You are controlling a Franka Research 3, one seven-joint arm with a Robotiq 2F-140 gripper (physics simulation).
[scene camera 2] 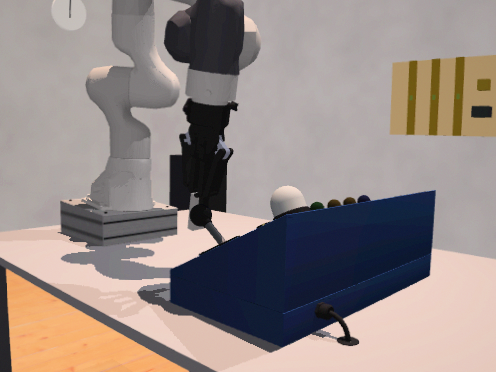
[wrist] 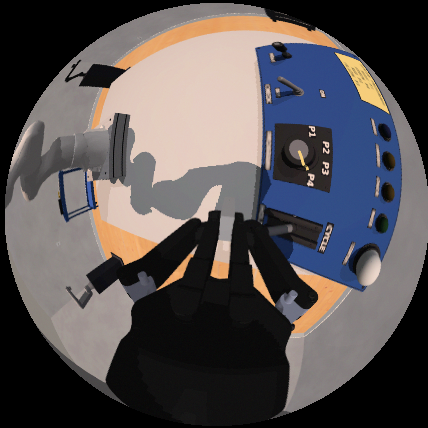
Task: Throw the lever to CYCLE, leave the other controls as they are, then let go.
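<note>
The lever shows as a grey shaft (scene camera 2: 214, 233) (wrist: 281, 229) with a black ball knob (scene camera 2: 201, 215). It leans towards the robot's base, away from the CYCLE label (wrist: 326, 238). In the wrist view the knob is hidden behind the gripper's right-hand linkage. The lever's dark slot plate (wrist: 307, 233) sits on the blue console (scene camera 2: 357, 250) (wrist: 345, 125). My gripper (scene camera 2: 195, 222) (wrist: 228, 206) is shut and empty, pointing down. Its tips are beside the knob, on the side towards the robot's base; whether they touch it cannot be told.
The console also bears a rotary knob (wrist: 299, 150) with its yellow pointer towards P4, a toggle switch (wrist: 290, 86), another small black control (wrist: 281, 50), several coloured lamps and a white dome (scene camera 2: 288, 201) (wrist: 368, 267). A black cable (scene camera 2: 341, 320) leaves the console's back.
</note>
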